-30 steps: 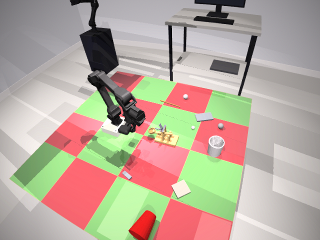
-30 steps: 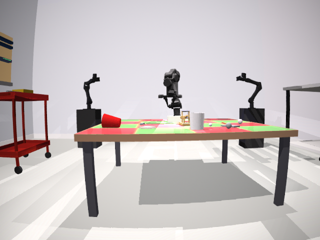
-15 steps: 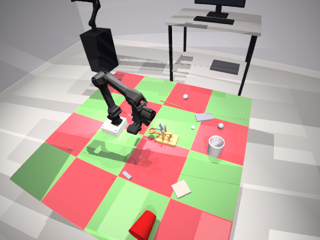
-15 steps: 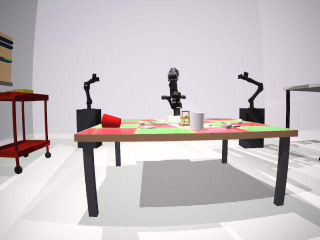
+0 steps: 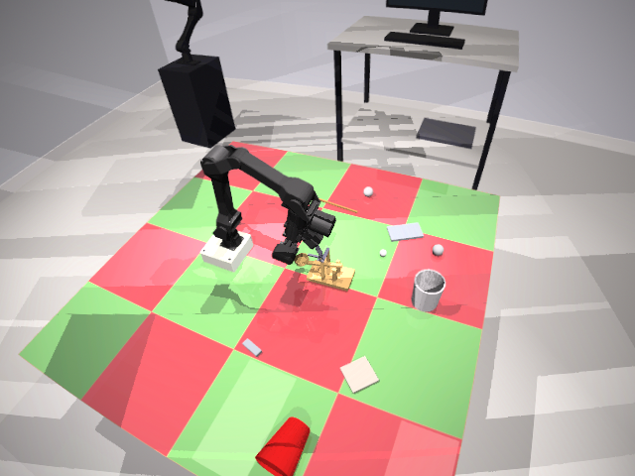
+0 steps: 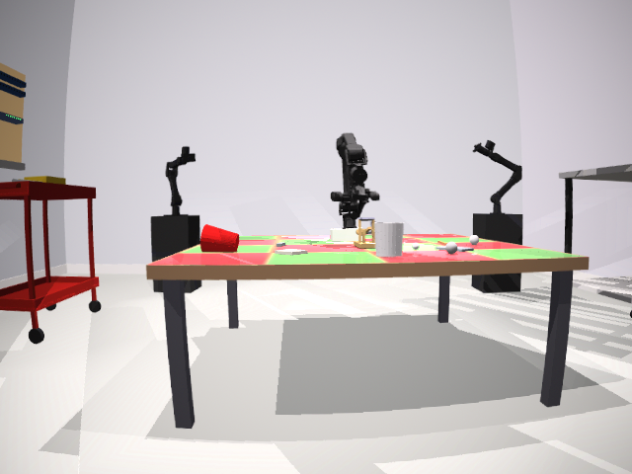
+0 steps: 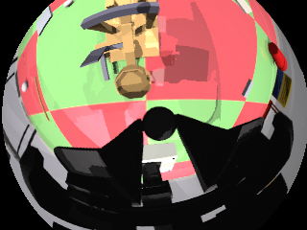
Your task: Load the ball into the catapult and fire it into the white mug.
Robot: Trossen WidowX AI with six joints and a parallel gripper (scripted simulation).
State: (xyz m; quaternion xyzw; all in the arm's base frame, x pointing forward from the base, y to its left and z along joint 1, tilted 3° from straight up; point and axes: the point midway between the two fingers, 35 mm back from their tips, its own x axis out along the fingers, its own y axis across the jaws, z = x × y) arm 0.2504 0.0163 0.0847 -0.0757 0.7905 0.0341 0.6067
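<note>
My gripper tip is 8 cm short of the wooden catapult, 6 cm to the right of it and 6 cm above it. Round my gripper tip: small grey block 3 cm ahead, 29 cm to the right, 10 cm below; small white ball 23 cm ahead, 20 cm to the left, 10 cm below; dark ball 1 cm above.
</note>
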